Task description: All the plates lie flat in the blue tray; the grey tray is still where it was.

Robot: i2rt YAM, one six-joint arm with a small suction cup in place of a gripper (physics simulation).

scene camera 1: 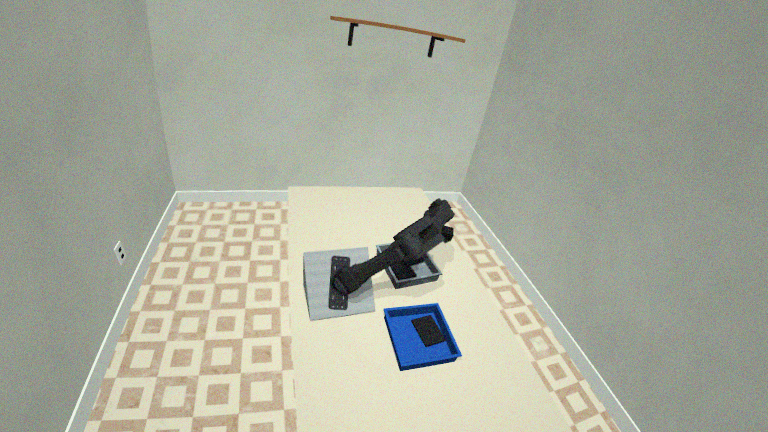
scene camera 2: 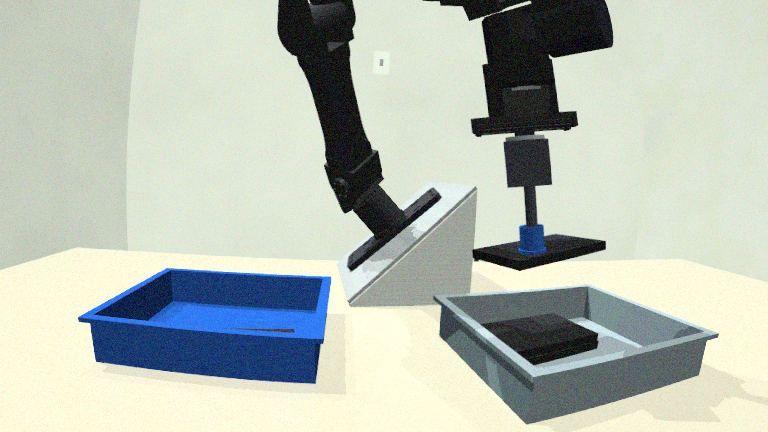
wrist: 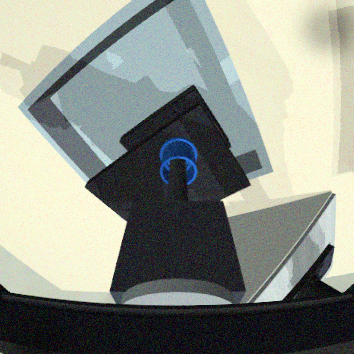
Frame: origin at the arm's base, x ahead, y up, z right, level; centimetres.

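Seen in the pictures: hand at its tool point: [scene camera 2: 533, 261] [wrist: 177, 147]; arm's base at its link origin: [scene camera 1: 339, 282] [scene camera 2: 394, 230] [wrist: 300, 288].
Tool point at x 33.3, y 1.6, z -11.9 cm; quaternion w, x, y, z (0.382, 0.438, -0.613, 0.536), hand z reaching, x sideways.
Note:
Offsets run from my tool point to a thing's middle. Level surfaces: height alone.
My suction cup [scene camera 2: 532, 248] [wrist: 178, 157] is blue and holds a black plate @[dx -2.7, dy +0.8, dz -1.9 cm] [scene camera 2: 569, 248] [wrist: 150, 170] from above. The held plate is nearly level and hangs clear above the grey tray @[dx -0.3, dy -8.6, dz -5.6 cm] [scene camera 2: 617, 386] [scene camera 1: 417, 282] [wrist: 250, 120]. A short stack of black plates @[dx -3.6, dy -9.4, dz -3.1 cm] [scene camera 2: 542, 335] [wrist: 192, 95] lies in the grey tray, in its left part in scene camera 2. Another black plate @[dx -0.6, dy -10.3, dz +30.1 cm] [scene camera 1: 428, 330] [scene camera 2: 273, 330] lies flat in the blue tray @[dx -5.3, dy -8.6, dz +33.2 cm] [scene camera 1: 402, 349] [scene camera 2: 204, 351], mostly hidden by the front wall in scene camera 2. The arm hides the cup in scene camera 1.
The arm is mounted on a grey sloped block [scene camera 1: 316, 284] [scene camera 2: 429, 263] [wrist: 270, 235] behind and between the two trays. Both trays stand on the cream table @[dy -11.1 cm] [scene camera 1: 343, 370] [scene camera 2: 375, 397]. A wooden wall shelf [scene camera 1: 397, 27] is high on the back wall.

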